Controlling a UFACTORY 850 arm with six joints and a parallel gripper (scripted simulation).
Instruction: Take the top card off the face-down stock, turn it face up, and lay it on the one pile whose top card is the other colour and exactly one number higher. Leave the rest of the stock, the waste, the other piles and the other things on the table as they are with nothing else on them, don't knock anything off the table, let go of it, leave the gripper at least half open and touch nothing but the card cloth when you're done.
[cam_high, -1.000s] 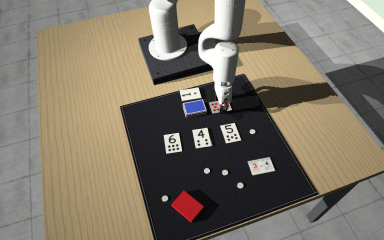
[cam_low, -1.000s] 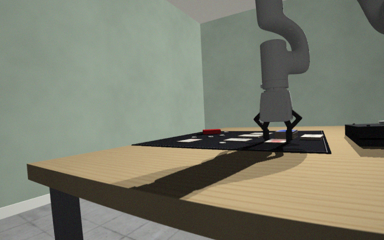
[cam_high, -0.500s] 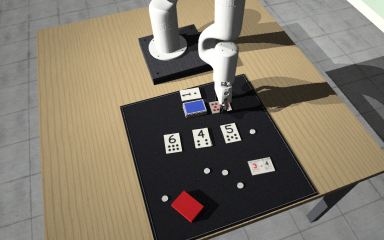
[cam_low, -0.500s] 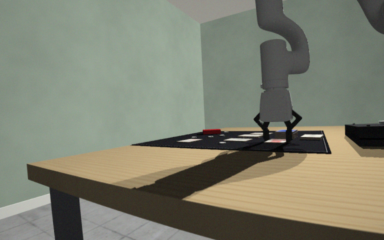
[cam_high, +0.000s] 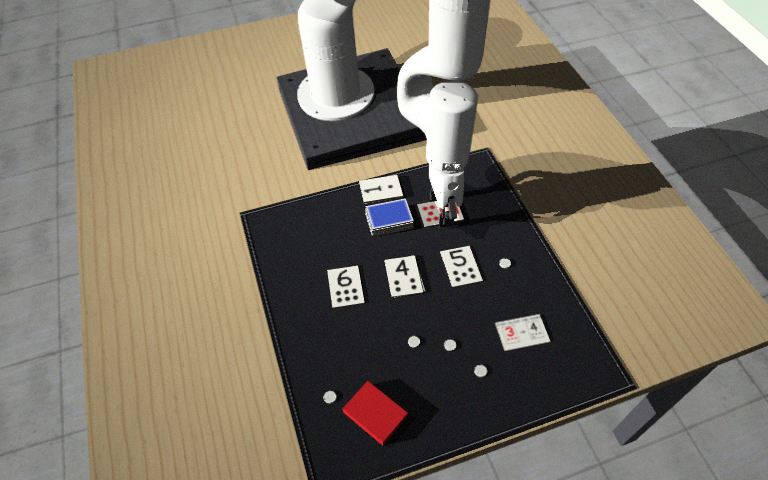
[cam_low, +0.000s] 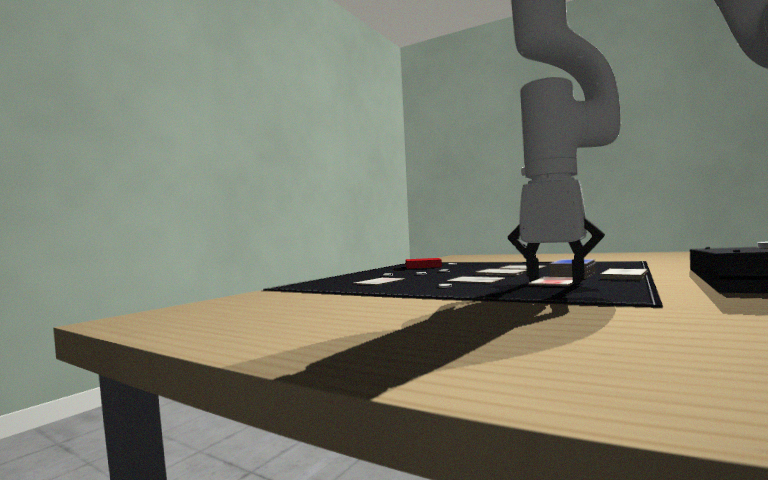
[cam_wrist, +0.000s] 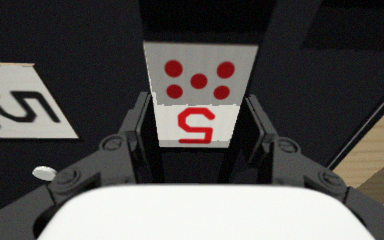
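Right now the black card cloth is 18 cm ahead of my hand, 11 cm to the right of it and 3 cm below it. Round my hand: red block: 40 cm ahead, 26 cm to the right, 1 cm below; then rule card: 32 cm ahead, 5 cm to the left, 2 cm below.
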